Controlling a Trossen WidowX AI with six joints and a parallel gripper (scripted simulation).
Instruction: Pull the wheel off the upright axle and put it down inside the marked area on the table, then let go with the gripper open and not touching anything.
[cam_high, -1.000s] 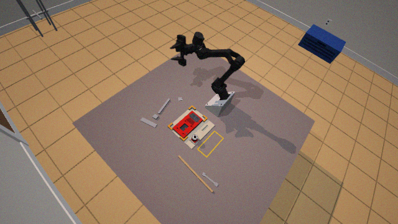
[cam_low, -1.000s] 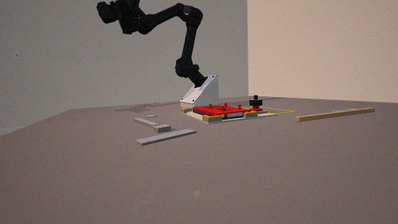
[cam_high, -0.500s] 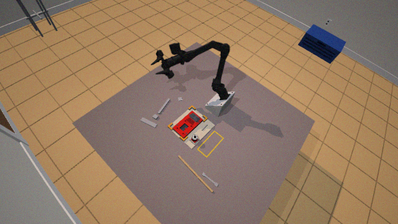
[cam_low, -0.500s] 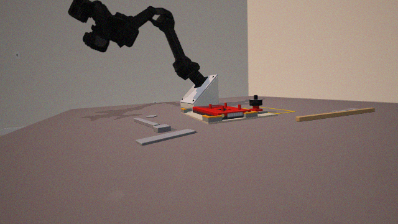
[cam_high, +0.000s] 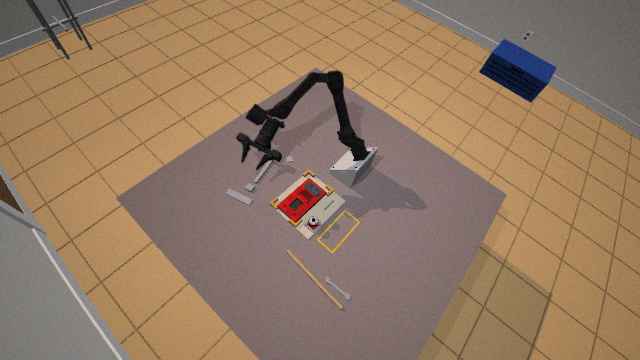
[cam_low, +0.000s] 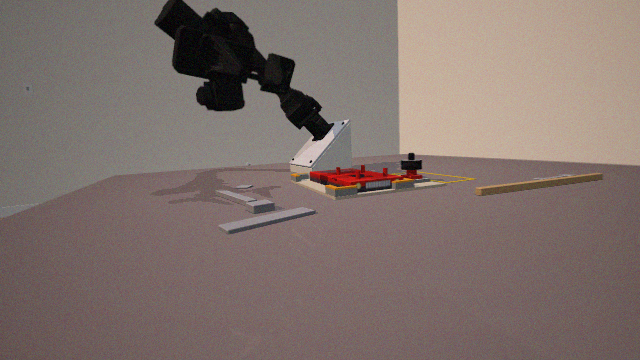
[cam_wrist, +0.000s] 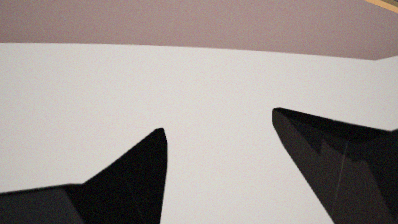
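The wheel is 31 cm to the left of my gripper tip, 15 cm below it and 2 cm behind it. Also, from my gripper tip: wooden stick: 44 cm to the left, 18 cm below, 16 cm ahead.
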